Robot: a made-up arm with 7 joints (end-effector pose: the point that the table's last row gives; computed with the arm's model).
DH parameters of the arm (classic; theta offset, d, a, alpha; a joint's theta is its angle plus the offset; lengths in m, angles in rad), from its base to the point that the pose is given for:
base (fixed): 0 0.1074 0 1.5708
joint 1: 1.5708 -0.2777 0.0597 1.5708
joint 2: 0 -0.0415 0.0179 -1.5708
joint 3: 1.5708 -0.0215 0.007 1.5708
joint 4: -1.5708 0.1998 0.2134 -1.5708
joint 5: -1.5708 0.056 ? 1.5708
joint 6: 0 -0.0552 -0.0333 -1.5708
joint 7: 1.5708 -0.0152 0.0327 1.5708
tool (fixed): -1.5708 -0.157 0 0
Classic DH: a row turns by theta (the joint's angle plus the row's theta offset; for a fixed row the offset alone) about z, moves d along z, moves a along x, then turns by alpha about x.
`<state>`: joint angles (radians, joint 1 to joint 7).
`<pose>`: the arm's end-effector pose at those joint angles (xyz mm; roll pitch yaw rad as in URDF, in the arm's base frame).
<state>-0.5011 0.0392 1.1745 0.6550 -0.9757 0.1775 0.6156</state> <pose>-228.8 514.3 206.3 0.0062 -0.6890 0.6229</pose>
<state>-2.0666 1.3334 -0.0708 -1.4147 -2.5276 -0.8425 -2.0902</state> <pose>125.3 76.0 85.0 2.8528 0.2965 -2.3296</pose>
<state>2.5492 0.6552 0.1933 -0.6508 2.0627 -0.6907 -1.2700</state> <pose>-92.3 421.9 -52.5 2.1687 -0.3581 -1.5894</pose>
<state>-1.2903 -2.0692 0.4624 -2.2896 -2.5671 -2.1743 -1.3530</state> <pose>-174.7 437.5 172.8 2.1239 0.4901 2.1072</pose>
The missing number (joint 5, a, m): 0.0957
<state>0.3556 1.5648 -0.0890 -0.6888 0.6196 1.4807 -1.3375</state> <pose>70.0 124.3 604.1 2.4387 -0.5775 -1.1549</pose>
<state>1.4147 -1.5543 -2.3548 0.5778 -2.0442 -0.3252 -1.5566</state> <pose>12.7 94.6 358.8 -2.1925 0.4806 -0.6582</pose>
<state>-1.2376 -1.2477 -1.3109 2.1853 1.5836 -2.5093 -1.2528</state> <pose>316.5 417.9 339.3 -3.0216 0.2355 -1.4749</pose>
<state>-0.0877 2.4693 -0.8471 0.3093 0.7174 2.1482 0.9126</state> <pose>219.3 -164.9 122.7 1.2675 0.5312 -1.6017</pose>
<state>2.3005 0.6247 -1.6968 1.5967 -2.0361 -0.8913 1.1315</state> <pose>-217.1 26.5 76.9 0.7528 0.2745 3.0292</pose>
